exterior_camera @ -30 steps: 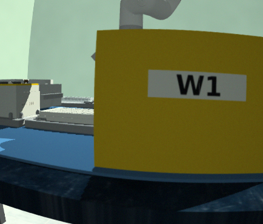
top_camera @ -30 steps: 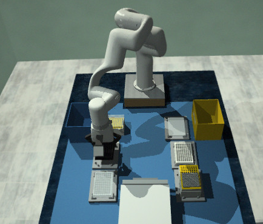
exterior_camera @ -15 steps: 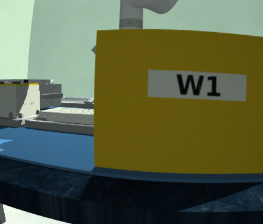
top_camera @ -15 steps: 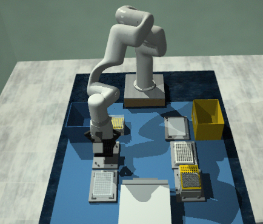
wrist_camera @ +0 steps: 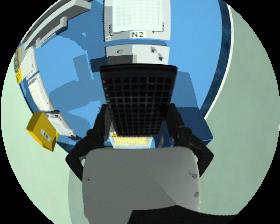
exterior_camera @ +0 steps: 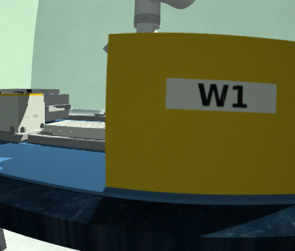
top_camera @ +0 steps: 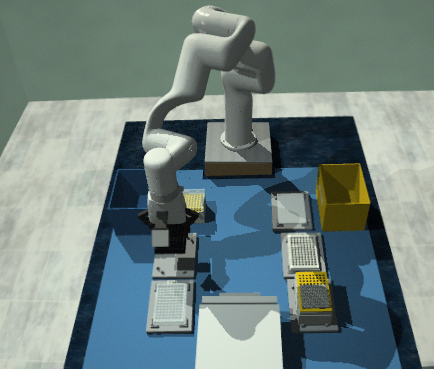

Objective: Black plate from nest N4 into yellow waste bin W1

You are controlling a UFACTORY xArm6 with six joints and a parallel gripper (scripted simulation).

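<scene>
Right now my hand is 110 mm above the grey work nest. Round my hand: blue bin (160 mm behind, 150 mm to the right, 80 mm below); then clear plate (170 mm ahead, 20 mm to the left, 100 mm below); then black plate (10 mm below).
</scene>
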